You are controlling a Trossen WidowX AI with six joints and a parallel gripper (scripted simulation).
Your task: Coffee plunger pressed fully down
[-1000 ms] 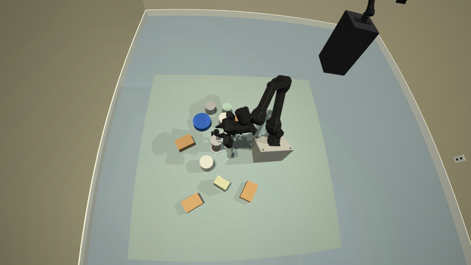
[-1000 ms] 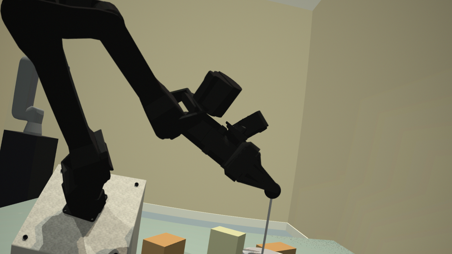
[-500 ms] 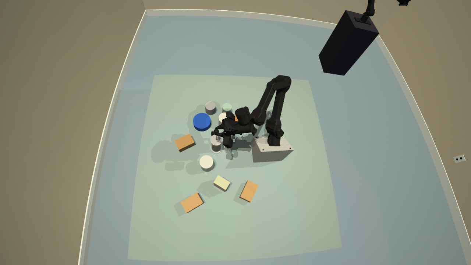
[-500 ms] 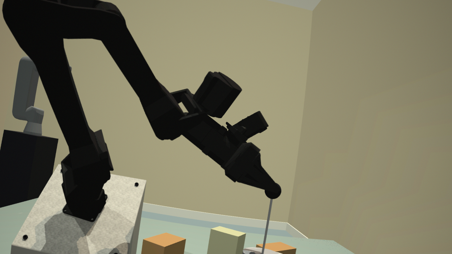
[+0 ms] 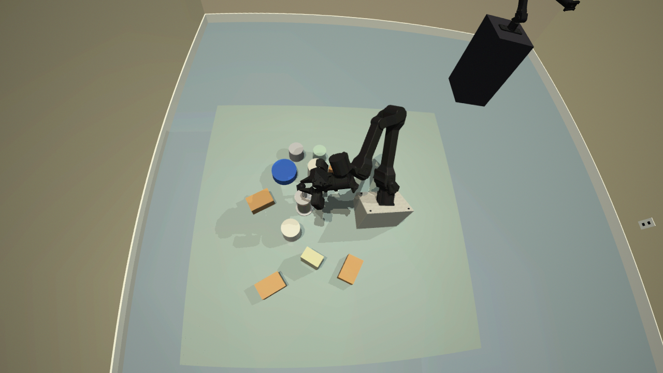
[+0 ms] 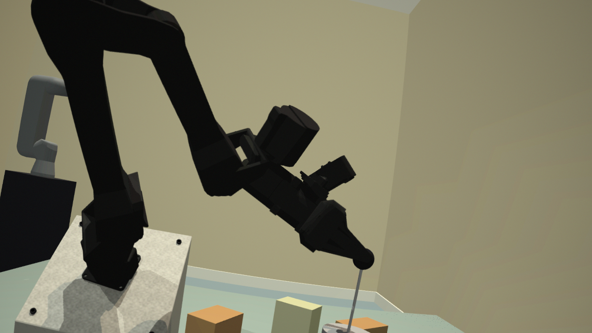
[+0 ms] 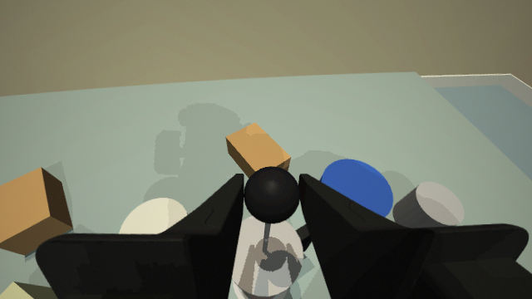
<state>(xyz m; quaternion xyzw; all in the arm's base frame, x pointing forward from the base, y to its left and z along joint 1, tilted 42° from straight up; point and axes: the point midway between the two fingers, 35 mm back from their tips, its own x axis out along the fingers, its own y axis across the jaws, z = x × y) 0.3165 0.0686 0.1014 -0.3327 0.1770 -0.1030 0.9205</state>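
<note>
The coffee press is 10 mm behind my gripper tip, 10 mm to the right of it and 130 mm below it. From my gripper tip the other things lie so: blue cylinder: 90 mm ahead, 170 mm to the right, 220 mm below; then grey cylinder: 40 mm ahead, 280 mm to the right, 210 mm below; then pale yellow block: 60 mm behind, 240 mm to the left, 190 mm below.
</note>
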